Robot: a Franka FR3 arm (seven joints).
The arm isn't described. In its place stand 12 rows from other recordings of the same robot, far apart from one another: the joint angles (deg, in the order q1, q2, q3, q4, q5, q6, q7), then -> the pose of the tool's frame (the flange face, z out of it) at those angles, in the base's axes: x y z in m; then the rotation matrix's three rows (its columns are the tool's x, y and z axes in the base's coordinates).
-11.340 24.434 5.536 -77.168 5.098 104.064 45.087 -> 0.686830 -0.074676 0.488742; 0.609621 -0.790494 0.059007; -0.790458 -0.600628 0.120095; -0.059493 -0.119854 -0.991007
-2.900 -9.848 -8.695 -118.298 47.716 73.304 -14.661 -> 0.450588 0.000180 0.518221; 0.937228 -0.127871 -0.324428; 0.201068 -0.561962 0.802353; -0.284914 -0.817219 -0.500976
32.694 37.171 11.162 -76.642 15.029 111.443 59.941 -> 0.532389 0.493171 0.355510; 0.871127 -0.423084 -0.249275; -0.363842 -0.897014 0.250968; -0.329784 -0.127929 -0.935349
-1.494 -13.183 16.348 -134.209 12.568 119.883 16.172 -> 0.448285 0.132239 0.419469; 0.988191 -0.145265 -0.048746; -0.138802 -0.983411 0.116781; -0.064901 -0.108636 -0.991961
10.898 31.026 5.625 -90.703 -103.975 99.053 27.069 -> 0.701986 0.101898 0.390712; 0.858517 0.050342 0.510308; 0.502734 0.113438 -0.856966; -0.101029 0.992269 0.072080
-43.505 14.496 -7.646 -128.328 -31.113 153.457 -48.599 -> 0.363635 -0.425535 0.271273; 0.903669 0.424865 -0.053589; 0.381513 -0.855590 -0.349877; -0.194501 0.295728 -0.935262
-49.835 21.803 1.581 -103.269 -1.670 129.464 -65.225 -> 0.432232 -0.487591 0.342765; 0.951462 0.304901 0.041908; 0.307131 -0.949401 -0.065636; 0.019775 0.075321 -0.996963
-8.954 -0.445 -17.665 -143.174 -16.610 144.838 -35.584 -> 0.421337 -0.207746 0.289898; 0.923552 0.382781 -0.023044; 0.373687 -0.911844 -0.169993; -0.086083 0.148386 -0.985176
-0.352 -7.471 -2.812 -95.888 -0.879 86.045 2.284 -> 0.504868 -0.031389 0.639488; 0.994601 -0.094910 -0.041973; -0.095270 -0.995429 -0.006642; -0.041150 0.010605 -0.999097
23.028 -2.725 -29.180 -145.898 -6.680 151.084 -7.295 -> 0.462885 -0.045890 0.297943; 0.985069 0.112886 0.129982; 0.119900 -0.991652 -0.047436; 0.123542 0.062313 -0.990381
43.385 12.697 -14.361 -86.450 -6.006 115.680 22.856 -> 0.567887 0.327363 0.570711; 0.933946 0.146790 0.325881; 0.149878 -0.988579 0.015760; 0.324472 0.034123 -0.945280
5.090 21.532 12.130 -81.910 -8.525 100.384 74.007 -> 0.646521 0.164471 0.480696; 0.562900 -0.826232 -0.021986; -0.824850 -0.559868 -0.078554; 0.052595 0.062353 -0.996667
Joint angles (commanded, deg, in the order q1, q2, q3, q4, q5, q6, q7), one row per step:
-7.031 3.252 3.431 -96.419 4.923 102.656 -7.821
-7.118 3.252 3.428 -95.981 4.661 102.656 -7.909
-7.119 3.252 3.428 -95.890 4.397 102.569 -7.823
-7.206 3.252 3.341 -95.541 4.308 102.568 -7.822
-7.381 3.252 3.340 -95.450 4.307 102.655 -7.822
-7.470 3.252 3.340 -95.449 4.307 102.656 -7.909
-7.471 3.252 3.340 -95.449 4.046 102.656 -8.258
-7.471 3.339 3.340 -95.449 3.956 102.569 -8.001
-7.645 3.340 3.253 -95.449 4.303 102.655 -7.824
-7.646 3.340 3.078 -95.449 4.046 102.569 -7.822
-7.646 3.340 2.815 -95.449 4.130 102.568 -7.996
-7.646 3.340 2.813 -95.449 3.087 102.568 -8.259
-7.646 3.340 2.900 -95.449 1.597 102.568 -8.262
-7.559 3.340 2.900 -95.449 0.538 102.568 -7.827
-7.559 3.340 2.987 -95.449 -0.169 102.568 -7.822
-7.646 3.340 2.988 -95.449 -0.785 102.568 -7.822
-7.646 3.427 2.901 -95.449 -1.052 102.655 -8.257
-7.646 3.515 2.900 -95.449 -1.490 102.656 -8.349
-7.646 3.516 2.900 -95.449 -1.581 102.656 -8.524
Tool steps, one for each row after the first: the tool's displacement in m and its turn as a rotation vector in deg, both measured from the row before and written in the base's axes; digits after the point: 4 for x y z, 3 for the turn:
0.0006 -0.0014 0.0037 -0.291 -0.428 0.039
-0.0001 -0.0004 0.0006 -0.254 0.019 -0.038
0.0004 -0.0019 0.0029 -0.116 -0.341 -0.162
0.0002 -0.0018 0.0009 -0.014 -0.177 -0.183
-0.0001 -0.0009 0.0000 -0.007 -0.008 -0.003
0.0000 -0.0004 0.0000 -0.283 -0.006 0.386
0.0002 -0.0002 -0.0010 -0.052 0.196 -0.236
0.0000 -0.0022 0.0002 0.343 -0.097 -0.496
-0.0003 -0.0021 -0.0002 -0.256 0.107 -0.132
-0.0002 -0.0025 0.0000 0.055 -0.015 -0.102
-0.0001 -0.0016 -0.0001 -1.046 0.071 0.419
-0.0001 -0.0013 -0.0001 -1.463 0.122 0.317
-0.0001 -0.0007 0.0000 -1.014 0.092 -0.185
0.0000 -0.0002 0.0000 -0.691 0.055 0.190
-0.0001 -0.0018 0.0000 -0.607 0.049 0.008
0.0004 -0.0013 -0.0007 -0.292 0.030 0.389
0.0003 -0.0007 -0.0009 -0.426 0.124 0.159
0.0000 -0.0001 0.0000 -0.100 0.013 0.189

